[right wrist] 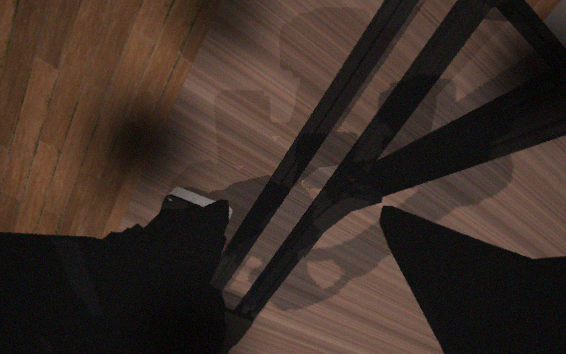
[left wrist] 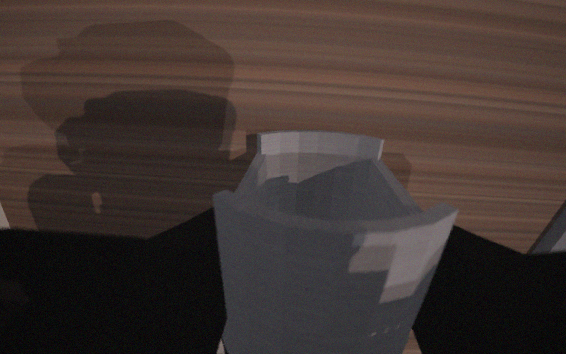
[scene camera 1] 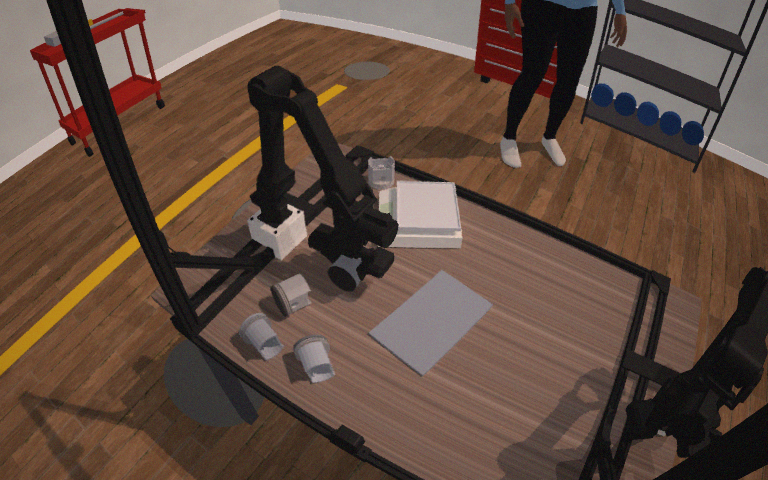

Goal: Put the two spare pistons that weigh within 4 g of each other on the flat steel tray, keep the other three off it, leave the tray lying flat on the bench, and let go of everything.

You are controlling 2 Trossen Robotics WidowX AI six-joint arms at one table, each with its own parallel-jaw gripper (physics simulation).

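Places are measured from the left arm's base along level axes (x ahead, y up, z right), in centimetres.
Where they show: left gripper, fingertip midpoint: point(left wrist: 313, 201); right gripper, fingertip midpoint: point(right wrist: 304, 210) point(scene camera 1: 649, 435); left arm's base, origin of the base link: point(scene camera 1: 275, 215).
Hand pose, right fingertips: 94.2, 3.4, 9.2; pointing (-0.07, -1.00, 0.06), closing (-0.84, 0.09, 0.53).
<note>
Each offset is from my right fingertips to the centre of the thing, as dx, dy, dz. "spot": to the spot under its first point.
My left gripper point(scene camera 1: 355, 259) point(left wrist: 313, 201) is shut on a grey piston @[-72.0, -7.9, -8.9] point(scene camera 1: 344, 273) point(left wrist: 320, 280), whose dark round face shows in the scene view and whose open skirt shows in the left wrist view. Whether it touches the bench is unclear. Three more pistons lie tilted on the bench: one @[-78.1, -8.0, +4.1] point(scene camera 1: 292, 294) near the held one, one @[-76.2, -8.0, +16.3] point(scene camera 1: 260, 336) at the far left and one @[-64.0, -8.0, +13.7] point(scene camera 1: 314, 358) in front. I cannot make out a fifth piston for certain. The flat steel tray @[-50.7, -11.2, -9.5] point(scene camera 1: 431, 322) lies flat with no piston on it. My right gripper point(scene camera 1: 662, 431) point(right wrist: 304, 210) is open and empty at the lower right.
A white scale-like box @[spot: -62.6, -8.7, -26.9] point(scene camera 1: 427, 240) with a raised square top stands behind the tray. A translucent cup-like thing @[-85.8, -8.1, -42.1] point(scene camera 1: 381, 172) stands beyond the left arm. A black frame point(scene camera 1: 526, 217) borders the bench, and its bars @[spot: -0.3, -9.6, +1.6] point(right wrist: 300, 150) cross below the right gripper.
</note>
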